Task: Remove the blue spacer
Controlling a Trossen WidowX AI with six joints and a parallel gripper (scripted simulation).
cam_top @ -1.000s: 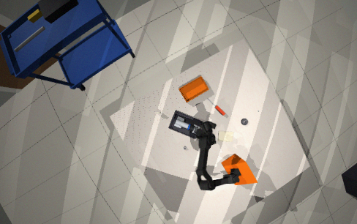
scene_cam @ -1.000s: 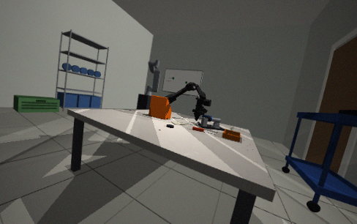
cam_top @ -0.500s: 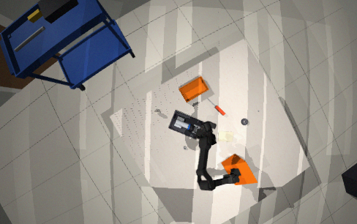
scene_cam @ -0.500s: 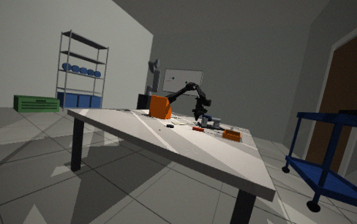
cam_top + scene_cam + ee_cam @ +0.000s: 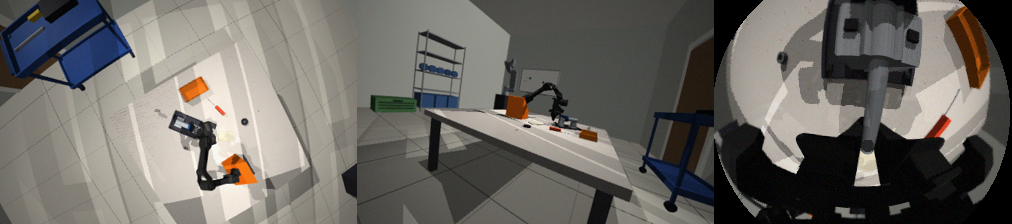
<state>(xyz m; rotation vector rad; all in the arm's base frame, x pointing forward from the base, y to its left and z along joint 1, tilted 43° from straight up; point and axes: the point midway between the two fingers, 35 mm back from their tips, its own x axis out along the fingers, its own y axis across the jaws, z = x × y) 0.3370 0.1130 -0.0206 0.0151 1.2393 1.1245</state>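
My gripper tip is now 60 mm short of the grey shaft, 50 mm to the right of it and 30 mm below it. From my gripper tip the other things lie so: orange tray 340 mm ahead, 70 mm to the right, 40 mm below.
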